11 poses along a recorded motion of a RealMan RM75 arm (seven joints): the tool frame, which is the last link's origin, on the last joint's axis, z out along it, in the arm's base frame.
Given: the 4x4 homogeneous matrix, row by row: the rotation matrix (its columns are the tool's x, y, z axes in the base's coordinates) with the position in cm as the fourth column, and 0 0 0 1 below. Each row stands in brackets.
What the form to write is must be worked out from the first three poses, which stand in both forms.
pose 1, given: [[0.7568 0.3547 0.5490 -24.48], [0.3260 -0.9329 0.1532 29.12], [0.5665 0.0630 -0.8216 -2.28], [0 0 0 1]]
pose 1, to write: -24.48 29.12 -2.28; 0.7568 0.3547 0.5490; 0.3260 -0.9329 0.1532; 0.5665 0.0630 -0.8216
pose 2, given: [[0.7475 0.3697 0.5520 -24.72], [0.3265 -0.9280 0.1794 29.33], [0.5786 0.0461 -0.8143 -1.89], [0 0 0 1]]
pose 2, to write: -24.72 29.33 -1.89; 0.7475 0.3697 0.5520; 0.3265 -0.9280 0.1794; 0.5786 0.0461 -0.8143
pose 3, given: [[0.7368 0.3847 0.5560 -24.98], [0.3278 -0.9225 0.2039 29.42], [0.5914 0.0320 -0.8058 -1.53], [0 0 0 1]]
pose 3, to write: -24.98 29.42 -1.53; 0.7368 0.3847 0.5560; 0.3278 -0.9225 0.2039; 0.5914 0.0320 -0.8058
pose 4, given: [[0.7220 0.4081 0.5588 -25.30], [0.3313 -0.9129 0.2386 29.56], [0.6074 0.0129 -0.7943 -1.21], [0 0 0 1]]
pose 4, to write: -25.30 29.56 -1.21; 0.7220 0.4081 0.5588; 0.3313 -0.9129 0.2386; 0.6074 0.0129 -0.7943
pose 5, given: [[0.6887 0.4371 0.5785 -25.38], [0.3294 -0.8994 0.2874 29.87], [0.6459 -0.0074 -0.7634 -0.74], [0 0 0 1]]
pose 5, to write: -25.38 29.87 -0.74; 0.6887 0.4371 0.5785; 0.3294 -0.8994 0.2874; 0.6459 -0.0074 -0.7634
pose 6, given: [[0.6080 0.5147 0.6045 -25.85], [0.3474 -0.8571 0.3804 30.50], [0.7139 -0.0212 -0.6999 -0.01], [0 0 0 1]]
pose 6, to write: -25.85 30.50 -0.01; 0.6080 0.5147 0.6045; 0.3474 -0.8571 0.3804; 0.7139 -0.0212 -0.6999
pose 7, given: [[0.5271 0.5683 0.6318 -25.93], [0.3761 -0.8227 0.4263 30.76], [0.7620 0.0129 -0.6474 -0.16], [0 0 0 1]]
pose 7, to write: -25.93 30.76 -0.16; 0.5271 0.5683 0.6318; 0.3761 -0.8227 0.4263; 0.7620 0.0129 -0.6474
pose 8, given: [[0.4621 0.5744 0.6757 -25.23], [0.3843 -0.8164 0.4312 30.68], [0.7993 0.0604 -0.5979 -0.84], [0 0 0 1]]
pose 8, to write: -25.23 30.68 -0.84; 0.4621 0.5744 0.6757; 0.3843 -0.8164 0.4312; 0.7993 0.0604 -0.5979
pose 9, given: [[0.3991 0.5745 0.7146 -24.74], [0.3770 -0.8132 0.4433 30.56], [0.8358 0.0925 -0.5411 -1.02], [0 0 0 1]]
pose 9, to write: -24.74 30.56 -1.02; 0.3991 0.5745 0.7146; 0.3770 -0.8132 0.4433; 0.8358 0.0925 -0.5411
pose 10, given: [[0.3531 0.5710 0.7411 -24.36], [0.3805 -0.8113 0.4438 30.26], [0.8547 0.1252 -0.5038 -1.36], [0 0 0 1]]
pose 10, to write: -24.36 30.26 -1.36; 0.3531 0.5710 0.7411; 0.3805 -0.8113 0.4438; 0.8547 0.1252 -0.5038
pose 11, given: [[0.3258 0.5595 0.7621 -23.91], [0.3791 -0.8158 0.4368 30.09], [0.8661 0.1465 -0.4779 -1.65], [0 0 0 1]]
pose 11, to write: -23.91 30.09 -1.65; 0.3258 0.5595 0.7621; 0.3791 -0.8158 0.4368; 0.8661 0.1465 -0.4779
